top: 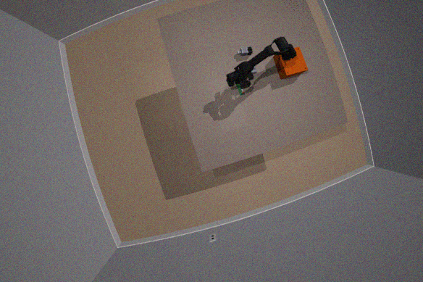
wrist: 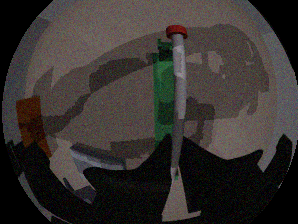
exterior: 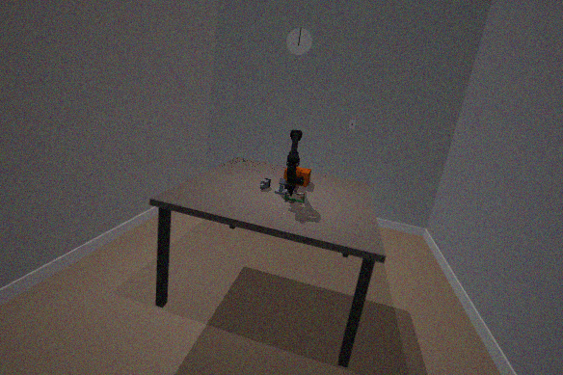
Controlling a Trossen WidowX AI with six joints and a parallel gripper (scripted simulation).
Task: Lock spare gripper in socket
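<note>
Right now my gripper tip is 1 cm past the green strip and 2 cm to the right of it. Round my gripper tip: spare gripper 8 cm behind, 24 cm to the right; then grey mount 9 cm behind, 10 cm to the right, 2 cm above.
</note>
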